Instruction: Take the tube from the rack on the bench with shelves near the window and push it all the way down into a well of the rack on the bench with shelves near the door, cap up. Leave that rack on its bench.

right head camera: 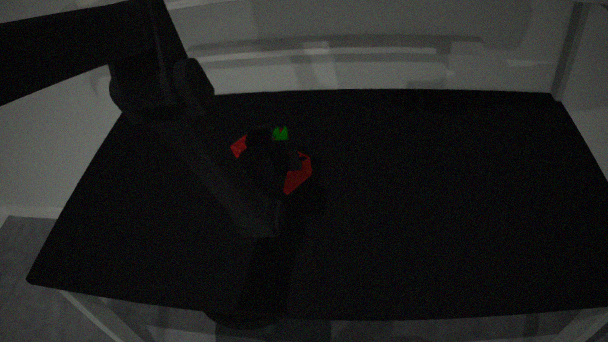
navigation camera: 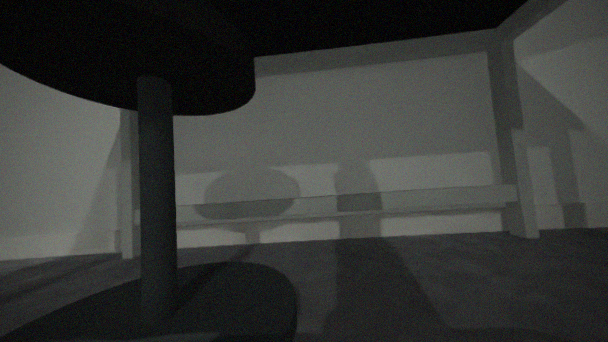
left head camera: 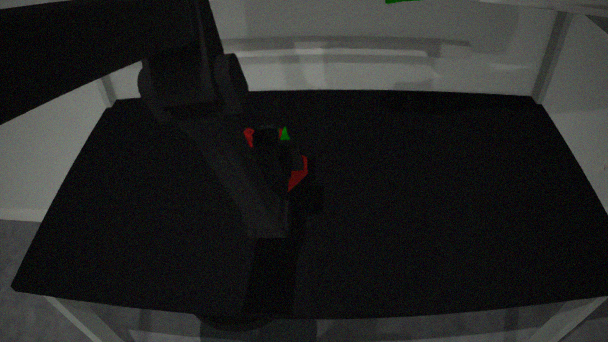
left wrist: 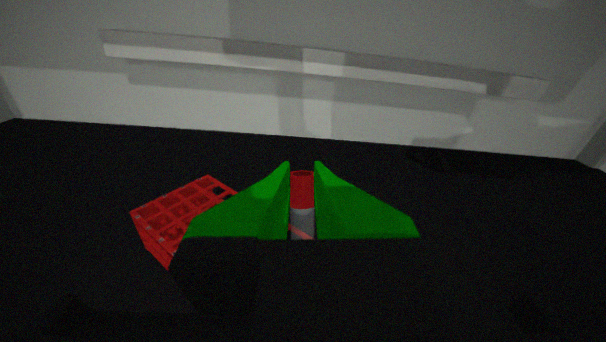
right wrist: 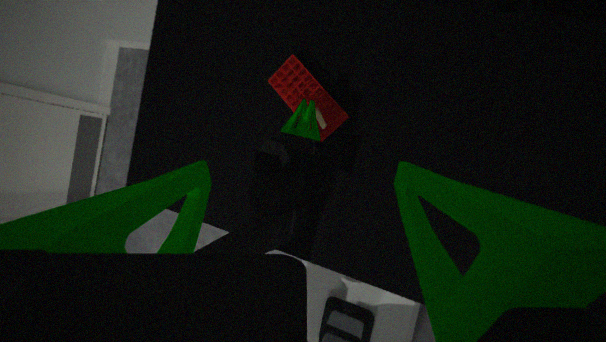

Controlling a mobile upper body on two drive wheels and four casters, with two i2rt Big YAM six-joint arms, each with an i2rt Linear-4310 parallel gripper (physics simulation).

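Places are measured from the left arm's base along level axes (x ahead, y left, z up), in centimetres.
Pixels of known places: left gripper, between the fingertips: (right head camera: 282, 128) (left head camera: 281, 128) (left wrist: 302, 169) (right wrist: 309, 100); right gripper, between the fingertips: (right wrist: 302, 171).
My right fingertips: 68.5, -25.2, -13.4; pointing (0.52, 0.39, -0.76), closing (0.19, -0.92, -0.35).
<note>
Behind a point stands the place of what it marks, as x, y, z.
A red rack (left head camera: 297, 179) @(77.6, -13.3, -63.4) (right head camera: 299, 176) @(77.3, -13.1, -62.1) (left wrist: 155, 250) @(83.5, 2.6, -61.9) (right wrist: 336, 111) @(81.0, -13.0, -61.8) with rows of square wells stands on the dark bench top (left head camera: 425, 200) @(71.0, -44.0, -64.8) (right head camera: 450, 200) @(71.1, -49.1, -64.8), partly hidden by my left arm. My left gripper (left wrist: 302, 169) @(80.2, -10.4, -49.6) (right wrist: 309, 100) @(80.2, -10.4, -49.6) is shut on the tube (left wrist: 302, 220) @(78.8, -10.6, -52.4) (right wrist: 320, 118) @(77.9, -11.5, -55.6), whose red cap (left wrist: 302, 192) @(79.2, -10.5, -50.6) is uppermost between the green fingers. In the right wrist view the tube overlaps the rack. Whether its lower end is in a well or above it, I cannot tell; that end is hidden. My right gripper is open and empty, held away from the rack.
Bench posts (left head camera: 552, 60) @(112.2, -94.9, -47.1) (right head camera: 570, 55) @(112.2, -95.1, -47.4) rise at the back. A pale wall with a rail (left wrist: 400, 75) @(114.5, -32.0, -48.2) is behind the bench. In the navigation view a stool's post (navigation camera: 156, 200) @(67.4, 4.6, -118.9) and round base (navigation camera: 240, 300) @(72.2, -6.7, -138.0) stand near the bench. The views are dark.
</note>
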